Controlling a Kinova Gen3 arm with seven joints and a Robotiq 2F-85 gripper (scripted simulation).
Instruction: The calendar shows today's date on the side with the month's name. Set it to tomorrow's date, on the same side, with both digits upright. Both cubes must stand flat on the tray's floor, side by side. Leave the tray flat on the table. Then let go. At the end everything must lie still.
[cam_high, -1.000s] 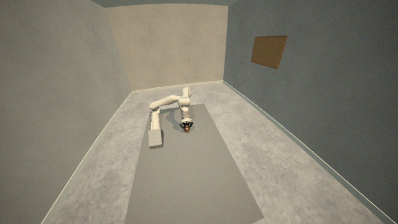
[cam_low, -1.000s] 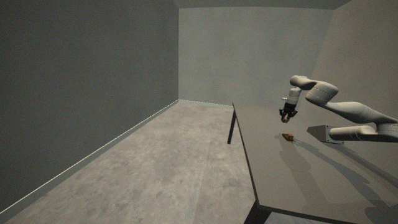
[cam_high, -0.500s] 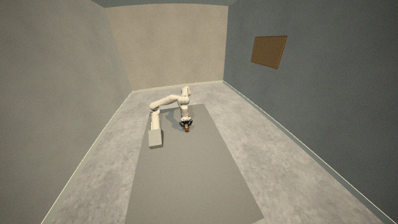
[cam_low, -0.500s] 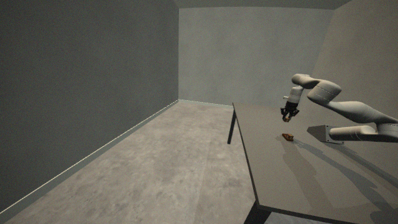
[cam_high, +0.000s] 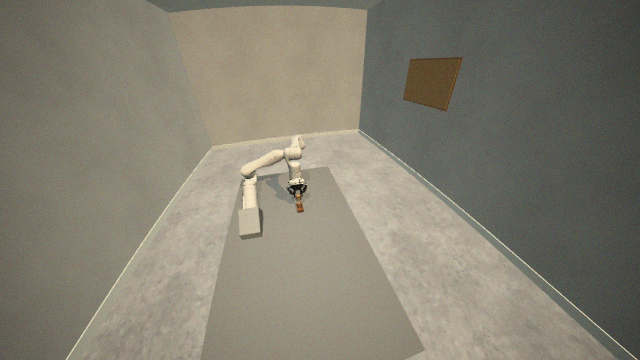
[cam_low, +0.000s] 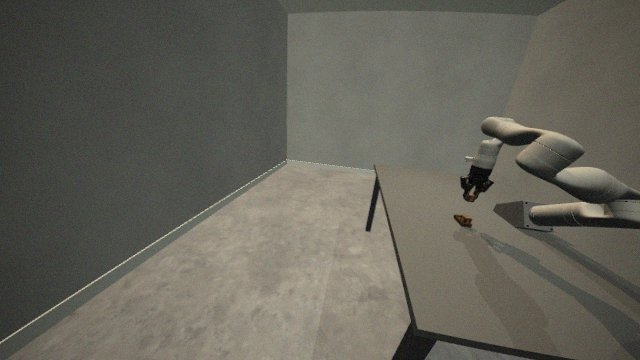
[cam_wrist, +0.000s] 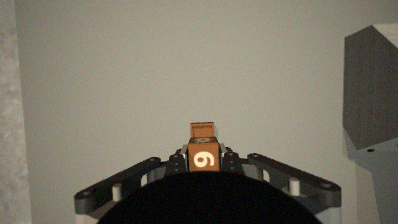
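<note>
Right now my hand is 2 cm to the right of the orange tray and 13 cm above it. The rest, counted from my hand: digit cube 1 cm below.
</note>
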